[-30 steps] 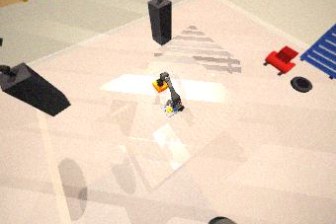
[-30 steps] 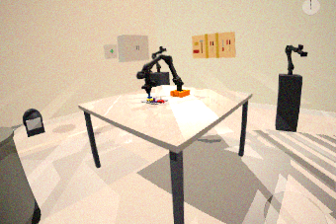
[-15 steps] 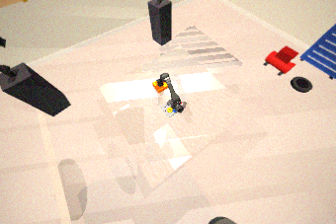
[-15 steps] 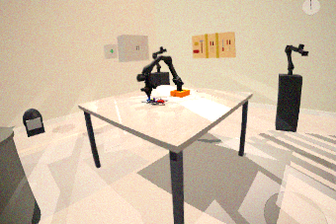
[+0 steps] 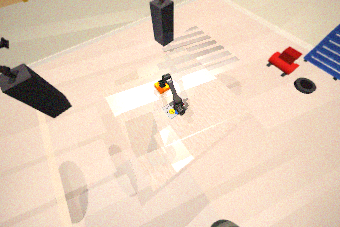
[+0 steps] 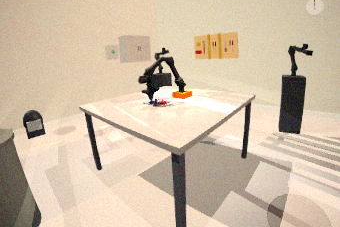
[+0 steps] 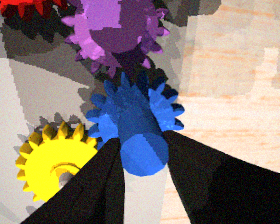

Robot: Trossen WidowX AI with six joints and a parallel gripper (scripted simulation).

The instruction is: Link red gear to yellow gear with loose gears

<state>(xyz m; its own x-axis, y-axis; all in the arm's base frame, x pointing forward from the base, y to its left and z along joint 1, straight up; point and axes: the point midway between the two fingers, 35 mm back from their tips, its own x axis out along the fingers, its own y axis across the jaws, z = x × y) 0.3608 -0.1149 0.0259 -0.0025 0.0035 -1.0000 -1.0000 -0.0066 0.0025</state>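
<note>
The blue gear is 10 mm below my gripper tip. The rest, counted from my gripper tip: yellow gear 50 mm behind, 30 mm to the right, 30 mm below; purple gear 50 mm to the left, 20 mm below; red gear 90 mm to the left, 40 mm behind, 30 mm below.
</note>
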